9 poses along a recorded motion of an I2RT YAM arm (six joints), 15 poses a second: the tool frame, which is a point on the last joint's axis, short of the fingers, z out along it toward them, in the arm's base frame.
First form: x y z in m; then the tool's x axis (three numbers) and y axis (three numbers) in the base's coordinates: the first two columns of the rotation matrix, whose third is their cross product.
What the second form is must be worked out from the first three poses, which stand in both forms.
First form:
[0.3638 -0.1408 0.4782 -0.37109 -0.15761 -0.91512 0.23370 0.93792 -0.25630]
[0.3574 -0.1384 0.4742 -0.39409 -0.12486 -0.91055 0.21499 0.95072 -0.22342]
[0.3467 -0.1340 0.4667 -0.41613 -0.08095 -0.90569 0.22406 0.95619 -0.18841]
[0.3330 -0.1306 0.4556 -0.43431 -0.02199 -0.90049 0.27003 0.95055 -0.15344]
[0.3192 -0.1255 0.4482 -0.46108 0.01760 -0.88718 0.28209 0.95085 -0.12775]
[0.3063 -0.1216 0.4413 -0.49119 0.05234 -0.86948 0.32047 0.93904 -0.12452]
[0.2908 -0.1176 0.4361 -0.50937 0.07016 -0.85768 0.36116 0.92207 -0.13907]
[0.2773 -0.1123 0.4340 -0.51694 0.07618 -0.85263 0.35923 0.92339 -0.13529]
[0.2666 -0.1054 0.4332 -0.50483 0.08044 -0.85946 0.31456 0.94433 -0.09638]
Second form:
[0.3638 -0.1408 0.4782 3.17 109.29 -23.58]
[0.3574 -0.1384 0.4742 3.73 111.28 -20.96]
[0.3467 -0.1340 0.4667 5.88 113.04 -19.29]
[0.3330 -0.1306 0.4556 10.17 114.44 -18.99]
[0.3192 -0.1255 0.4482 12.23 116.49 -17.82]
[0.3063 -0.1216 0.4413 15.20 118.54 -18.93]
[0.2908 -0.1176 0.4361 17.63 119.62 -21.24]
[0.2773 -0.1123 0.4340 17.77 120.22 -20.88]
[0.2666 -0.1054 0.4332 16.04 119.85 -16.87]

